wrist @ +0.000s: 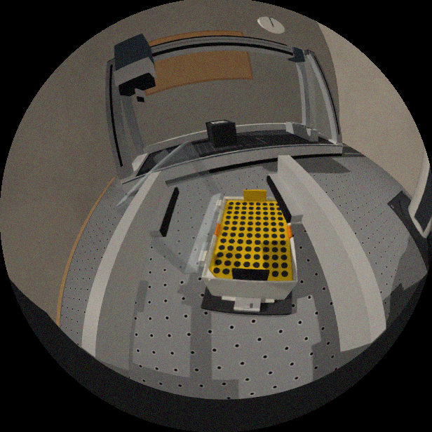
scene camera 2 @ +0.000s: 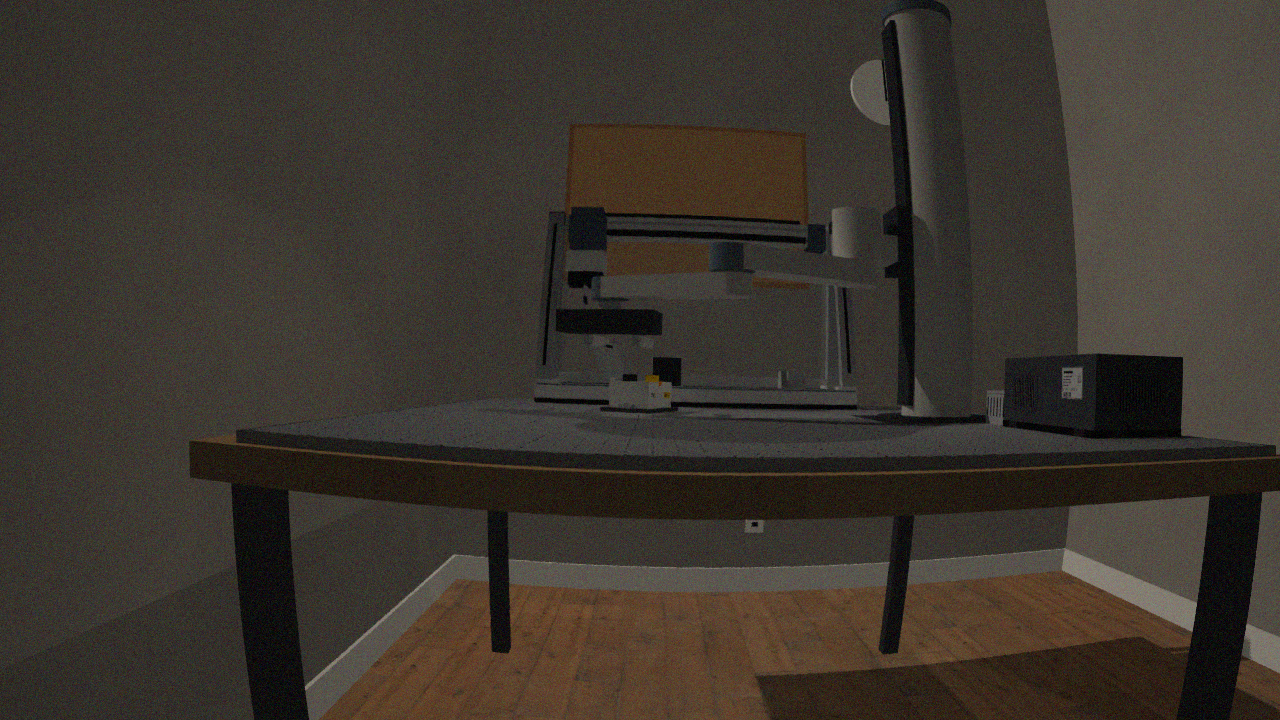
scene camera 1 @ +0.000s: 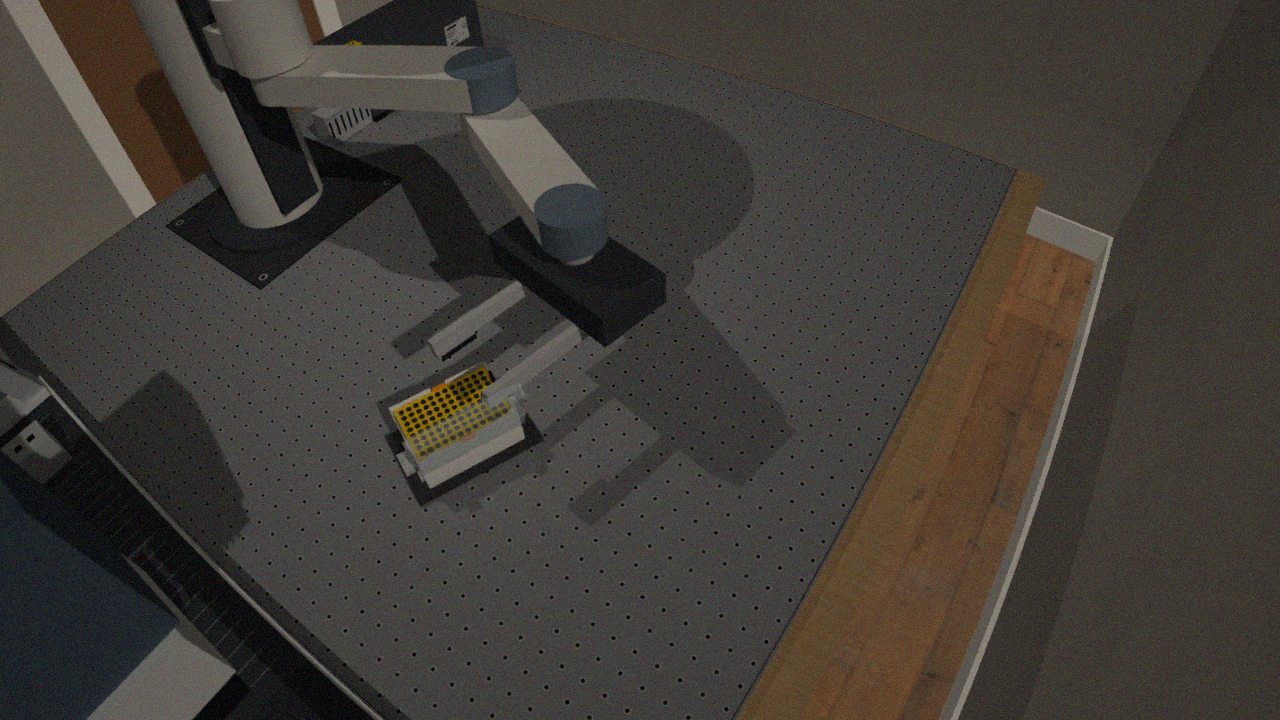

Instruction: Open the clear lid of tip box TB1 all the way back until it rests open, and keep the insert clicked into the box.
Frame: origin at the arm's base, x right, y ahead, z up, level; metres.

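Seen in the pictures: gripper, fingertip midpoint: (scene camera 2: 628, 343) (scene camera 1: 458, 373); arm's base, link origin: (scene camera 1: 283, 208).
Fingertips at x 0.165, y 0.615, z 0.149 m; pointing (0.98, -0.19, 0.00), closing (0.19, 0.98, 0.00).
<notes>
Pixels of each thing's middle, then the offset from my fingertips to it. "pt": a spot on its surface instead.
- Tip box TB1, body centre: (scene camera 1: 457, 424) (scene camera 2: 641, 395) dy -0.028, dx +0.006, dz -0.104 m
- black base plate, surface spot: (scene camera 1: 424, 494) pt dy -0.012, dx +0.086, dz -0.129 m
- clear lid, surface spot: (scene camera 1: 465, 433) pt dy +0.046, dx +0.044, dz -0.013 m
- small black block, surface spot: (scene camera 2: 666, 370) pt dy -0.084, dx +0.350, dz -0.049 m
- black case, surface spot: (scene camera 2: 1093, 394) pt dy -0.650, dx -0.708, dz -0.077 m
Tip box TB1 (scene camera 1: 474, 461) (scene camera 2: 626, 395) (wrist: 250, 289), white, sits on a black base plate (scene camera 1: 424, 494) (wrist: 280, 310). Its yellow insert (scene camera 1: 436, 410) (wrist: 255, 235) sits in the box, with orange clips at both long sides. The clear lid (scene camera 1: 465, 433) (wrist: 206, 227) is swung up off the insert and leans outward beyond the hinge side, left in the wrist view; its exact angle is hard to tell. My gripper (scene camera 1: 465, 370) (wrist: 220, 172) is shut and empty, a wide gap remaining between its fingers. One finger is at the lid's corner; contact is unclear.
A gantry frame (scene camera 2: 694, 394) (wrist: 260, 159) stands beyond the box, with a small black block (scene camera 2: 666, 370) (wrist: 221, 133) on its deck. The arm's column (scene camera 1: 210, 116) (scene camera 2: 935, 223) and a black case (scene camera 2: 1093, 394) stand at the table's other side.
</notes>
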